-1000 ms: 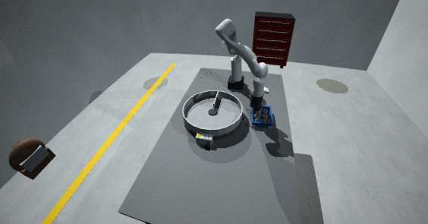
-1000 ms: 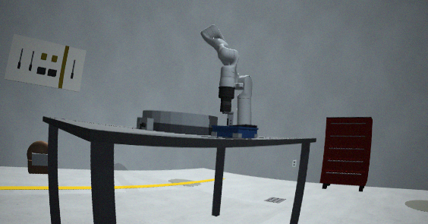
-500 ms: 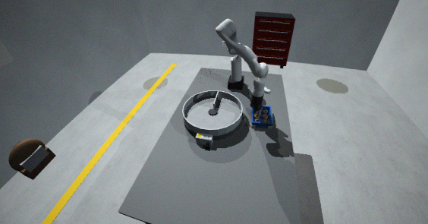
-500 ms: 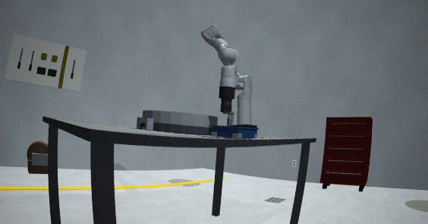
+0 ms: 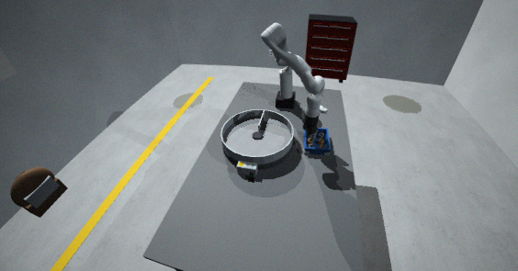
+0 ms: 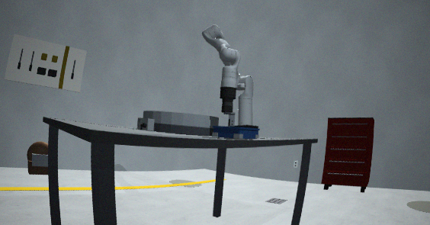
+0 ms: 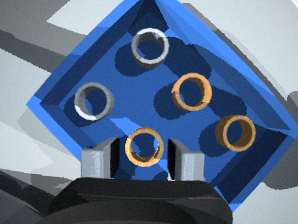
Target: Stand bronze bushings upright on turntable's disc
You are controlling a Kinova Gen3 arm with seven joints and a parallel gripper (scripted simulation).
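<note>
Now: the blue crate 1 cm behind my hand, 3 cm to the left of it and 5 cm below it. Also, from my hand: turntable: 8 cm ahead, 31 cm to the right, 2 cm below.
</note>
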